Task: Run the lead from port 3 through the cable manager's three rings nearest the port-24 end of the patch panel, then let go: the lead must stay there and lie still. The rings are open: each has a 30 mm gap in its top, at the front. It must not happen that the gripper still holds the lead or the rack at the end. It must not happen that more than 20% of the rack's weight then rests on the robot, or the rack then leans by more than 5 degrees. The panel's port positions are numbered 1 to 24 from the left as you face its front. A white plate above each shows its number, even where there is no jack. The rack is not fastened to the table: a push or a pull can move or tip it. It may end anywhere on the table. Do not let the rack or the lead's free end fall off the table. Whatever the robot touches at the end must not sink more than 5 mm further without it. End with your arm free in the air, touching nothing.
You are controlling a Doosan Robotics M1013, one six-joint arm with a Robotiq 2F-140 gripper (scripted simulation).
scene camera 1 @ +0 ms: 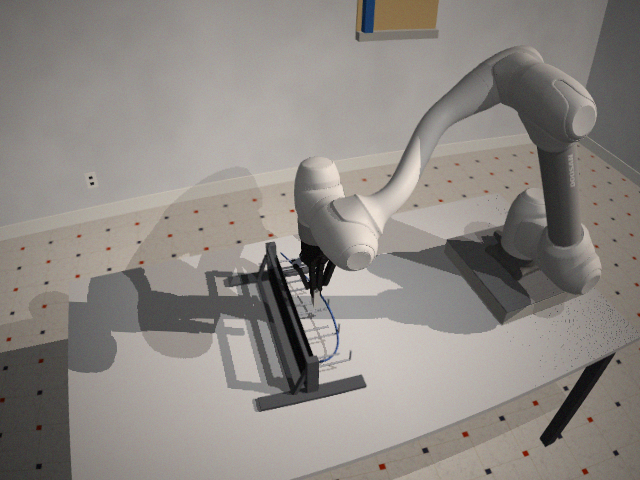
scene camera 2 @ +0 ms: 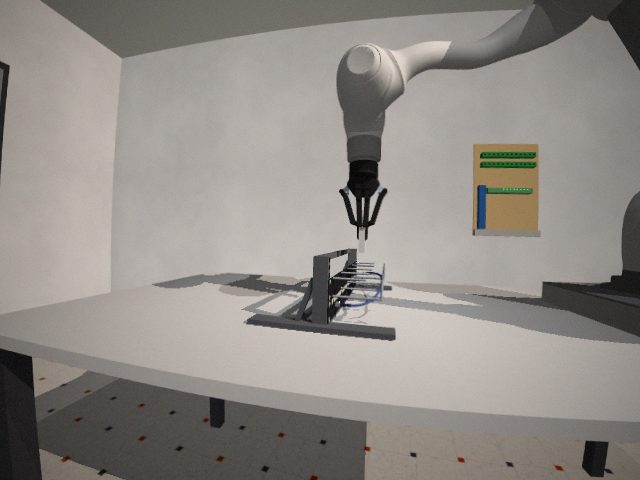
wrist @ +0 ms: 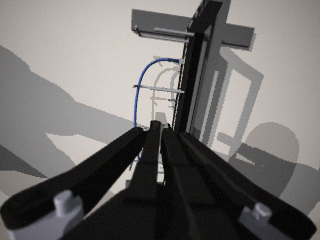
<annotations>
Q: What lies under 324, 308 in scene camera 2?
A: A dark rack.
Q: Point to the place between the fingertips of my gripper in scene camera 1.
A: At 315, 303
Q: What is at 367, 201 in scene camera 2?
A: My gripper.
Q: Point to a dark rack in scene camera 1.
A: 313, 390
</annotations>
